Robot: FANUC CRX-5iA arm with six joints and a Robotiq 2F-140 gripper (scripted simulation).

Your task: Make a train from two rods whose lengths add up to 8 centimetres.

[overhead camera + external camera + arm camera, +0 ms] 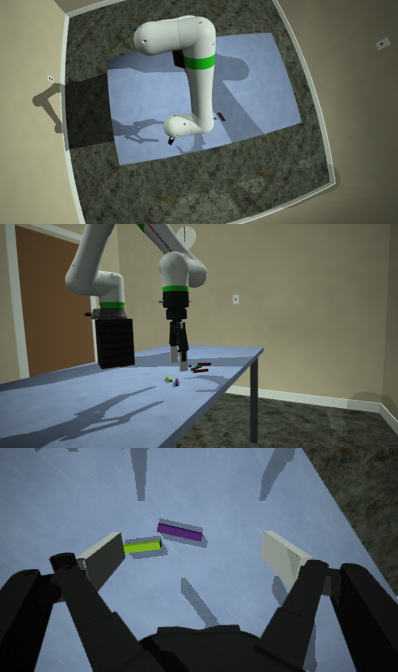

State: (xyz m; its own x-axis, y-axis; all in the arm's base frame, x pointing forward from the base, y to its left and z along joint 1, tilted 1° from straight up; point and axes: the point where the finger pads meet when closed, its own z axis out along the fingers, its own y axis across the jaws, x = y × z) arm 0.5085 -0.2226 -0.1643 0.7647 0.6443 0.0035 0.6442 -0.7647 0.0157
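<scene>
Now: hand 7 cm past the blue rod, 26 cm to the right of it and 7 cm above it. The rest, counted from my hand: purple rod 2 cm behind, 1 cm to the left, 7 cm below; then green rod 3 cm behind, 24 cm to the left, 7 cm below; then lime rod 6 cm behind, 4 cm to the left, 7 cm below.
</scene>
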